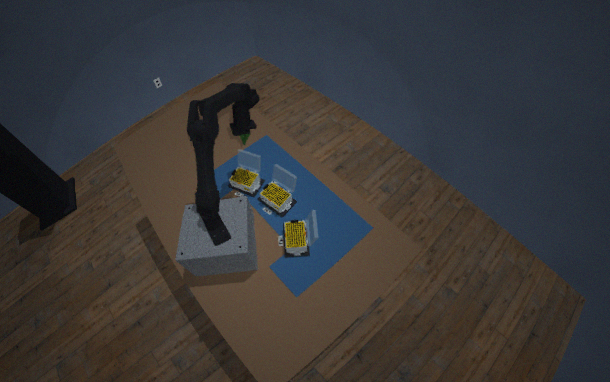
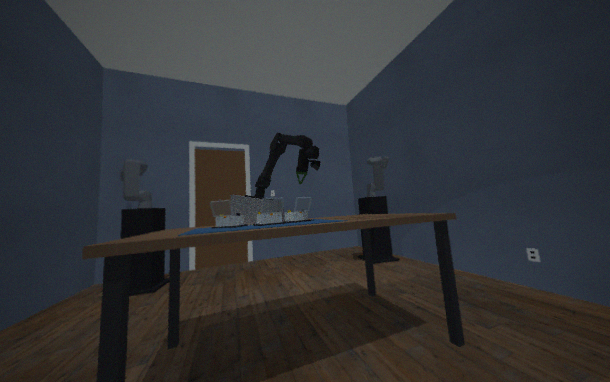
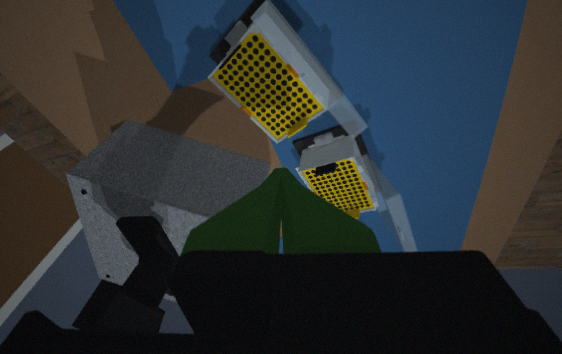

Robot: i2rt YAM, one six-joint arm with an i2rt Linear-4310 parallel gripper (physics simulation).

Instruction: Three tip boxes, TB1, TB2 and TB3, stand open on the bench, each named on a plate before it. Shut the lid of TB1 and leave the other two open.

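Frame: origin at the arm's base, x left, y back, z up, level; metres.
Seen in the pictures: gripper, fingertip midpoint: [image 1: 244,144] [image 2: 300,183] [image 3: 281,177]; arm's base, origin of the base link: [image 1: 214,224] [image 2: 259,198] [image 3: 163,259].
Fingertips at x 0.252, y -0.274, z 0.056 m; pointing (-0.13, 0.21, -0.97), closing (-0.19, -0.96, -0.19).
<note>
Offsets run from my fingertips to a thing's middle. "spot": to the spot under its first point. Level surfaces: height alone.
Three white tip boxes with yellow tip racks stand on the mat with their clear lids raised: one @(dx -0.026, dy +0.054, dz -0.166 m) [image 1: 245,178] [image 2: 296,215] [image 3: 267,87] nearest the gripper, one @(dx -0.197, dy -0.023, dz -0.166 m) [image 1: 276,196] [image 2: 270,218] [image 3: 340,185] beside it, and one [image 1: 296,235] [image 2: 230,220] farther off, turned differently. Their lids are the first @(spot: dx +0.013, dy -0.006, dz -0.131 m) [image 1: 249,160] [image 2: 303,204] [image 3: 347,115], the second @(spot: dx -0.175, dy -0.094, dz -0.126 m) [image 1: 285,177] [image 3: 398,215] and the third @(spot: dx -0.465, dy -0.051, dz -0.085 m) [image 1: 314,227] [image 2: 220,208]. The small name plates @(spot: dx -0.063, dy +0.110, dz -0.228 m) [image 1: 239,194] are too small to read. My gripper [image 1: 244,142] [image 2: 301,181] [image 3: 281,177] is shut and empty, high above the bench near the first box.
The speckled grey base block [image 1: 235,240] [image 2: 242,206] [image 3: 165,155] carries the arm and stands close to the boxes. The blue mat @(dz -0.230 m) [image 1: 340,220] [image 3: 440,75] lies on the brown bench top @(dz -0.233 m) [image 1: 350,290]. Black pedestals [image 2: 142,222] [image 2: 373,215] stand away from the bench.
</note>
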